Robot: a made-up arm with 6 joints.
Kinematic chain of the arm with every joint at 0, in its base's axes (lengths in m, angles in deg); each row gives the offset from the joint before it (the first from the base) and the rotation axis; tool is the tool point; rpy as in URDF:
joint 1: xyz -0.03 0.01 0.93 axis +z
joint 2: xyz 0.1 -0.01 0 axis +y
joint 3: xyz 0 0.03 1.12 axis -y
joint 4: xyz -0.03 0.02 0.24 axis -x
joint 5: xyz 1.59 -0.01 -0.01 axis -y
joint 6: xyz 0.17 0.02 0 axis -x
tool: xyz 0.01 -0.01 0.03 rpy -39 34.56 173.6
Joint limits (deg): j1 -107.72..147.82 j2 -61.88..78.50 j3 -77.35..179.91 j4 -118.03..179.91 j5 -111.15..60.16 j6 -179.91..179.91
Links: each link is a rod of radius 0.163 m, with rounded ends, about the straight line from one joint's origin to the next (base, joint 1, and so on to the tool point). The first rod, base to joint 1, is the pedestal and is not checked.
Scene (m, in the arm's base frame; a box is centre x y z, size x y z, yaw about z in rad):
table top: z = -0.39
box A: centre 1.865 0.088 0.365 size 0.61 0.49 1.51 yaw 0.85
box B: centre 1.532 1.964 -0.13 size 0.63 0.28 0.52 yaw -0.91
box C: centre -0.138 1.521 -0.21 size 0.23 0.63 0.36 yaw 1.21
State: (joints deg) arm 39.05 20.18 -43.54 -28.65 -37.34 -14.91
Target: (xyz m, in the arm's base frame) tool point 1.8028 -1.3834 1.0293
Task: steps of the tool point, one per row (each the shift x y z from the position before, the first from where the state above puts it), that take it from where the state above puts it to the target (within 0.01 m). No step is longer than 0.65 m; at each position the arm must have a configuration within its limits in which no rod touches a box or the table.
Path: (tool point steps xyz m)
1: 0.0804 -0.4520 -0.1671
2: -0.1051 -0.3962 -0.1253
3: -0.2330 -0.2707 -0.0813
4: -0.2816 -0.1140 -0.0370
5: -0.2508 0.0321 0.0062
6: -0.1606 0.1327 0.0472
7: -0.0434 0.1687 0.0845
8: 0.0428 -0.3838 -0.2002
9: 0.1764 -0.4116 -0.0710
10: 0.3096 -0.3671 0.0705
11: 0.4098 -0.2553 0.2120
12: 0.4502 -0.0946 0.3403
13: 0.4154 0.0850 0.4439

